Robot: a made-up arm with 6 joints. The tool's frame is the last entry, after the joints.
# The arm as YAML. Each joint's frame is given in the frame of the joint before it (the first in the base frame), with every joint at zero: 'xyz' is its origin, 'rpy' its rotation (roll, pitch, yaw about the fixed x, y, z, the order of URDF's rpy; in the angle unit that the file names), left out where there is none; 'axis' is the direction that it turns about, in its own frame. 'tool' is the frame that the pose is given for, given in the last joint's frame.
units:
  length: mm
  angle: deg
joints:
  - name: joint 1
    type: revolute
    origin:
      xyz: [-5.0, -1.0, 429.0]
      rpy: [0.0, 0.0, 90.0]
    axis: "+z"
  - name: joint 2
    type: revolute
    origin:
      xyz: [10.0, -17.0, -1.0]
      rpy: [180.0, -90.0, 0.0]
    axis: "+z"
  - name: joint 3
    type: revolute
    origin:
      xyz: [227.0, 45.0, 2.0]
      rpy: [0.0, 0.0, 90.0]
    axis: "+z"
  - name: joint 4
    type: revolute
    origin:
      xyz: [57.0, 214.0, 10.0]
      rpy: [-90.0, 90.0, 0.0]
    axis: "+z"
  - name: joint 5
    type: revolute
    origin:
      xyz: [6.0, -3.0, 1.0]
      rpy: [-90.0, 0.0, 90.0]
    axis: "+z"
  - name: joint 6
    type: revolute
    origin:
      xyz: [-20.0, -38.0, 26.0]
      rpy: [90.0, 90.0, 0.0]
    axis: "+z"
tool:
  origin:
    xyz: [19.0, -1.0, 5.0]
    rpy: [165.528, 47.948, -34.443]
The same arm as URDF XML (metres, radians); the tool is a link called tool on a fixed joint. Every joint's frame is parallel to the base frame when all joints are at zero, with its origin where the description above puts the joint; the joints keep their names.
<robot name="arm">
  <joint name="tool_joint" type="fixed">
    <parent link="link6"/>
    <child link="tool"/>
    <origin xyz="0.001 -0.019 -0.005" rpy="-0.2526 -0.8369 -0.9697"/>
  </joint>
  <joint name="joint 6" type="continuous">
    <parent link="link5"/>
    <child link="link6"/>
    <origin xyz="0.02 0.026 -0.038" rpy="0 0 0"/>
    <axis xyz="0 0 -1"/>
  </joint>
  <joint name="joint 5" type="continuous">
    <parent link="link4"/>
    <child link="link5"/>
    <origin xyz="0.003 -0.006 -0.001" rpy="0 0 0"/>
    <axis xyz="0 1 0"/>
  </joint>
  <joint name="joint 4" type="continuous">
    <parent link="link3"/>
    <child link="link4"/>
    <origin xyz="0.057 0.01 -0.214" rpy="0 0 0"/>
    <axis xyz="0 0 -1"/>
  </joint>
  <joint name="joint 3" type="continuous">
    <parent link="link2"/>
    <child link="link3"/>
    <origin xyz="0.045 0.002 0.227" rpy="0 0 0"/>
    <axis xyz="0 1 0"/>
  </joint>
  <joint name="joint 2" type="continuous">
    <parent link="link1"/>
    <child link="link2"/>
    <origin xyz="0.017 0.01 -0.001" rpy="0 0 0"/>
    <axis xyz="0 1 0"/>
  </joint>
  <joint name="joint 1" type="continuous">
    <parent link="base_link"/>
    <child link="link1"/>
    <origin xyz="-0.005 -0.001 0.429" rpy="0 0 0"/>
    <axis xyz="0 0 1"/>
  </joint>
  <link name="base_link"/>
  <link name="link1"/>
  <link name="link2"/>
  <link name="link3"/>
  <link name="link4"/>
  <link name="link5"/>
  <link name="link6"/>
  <link name="tool"/>
</robot>

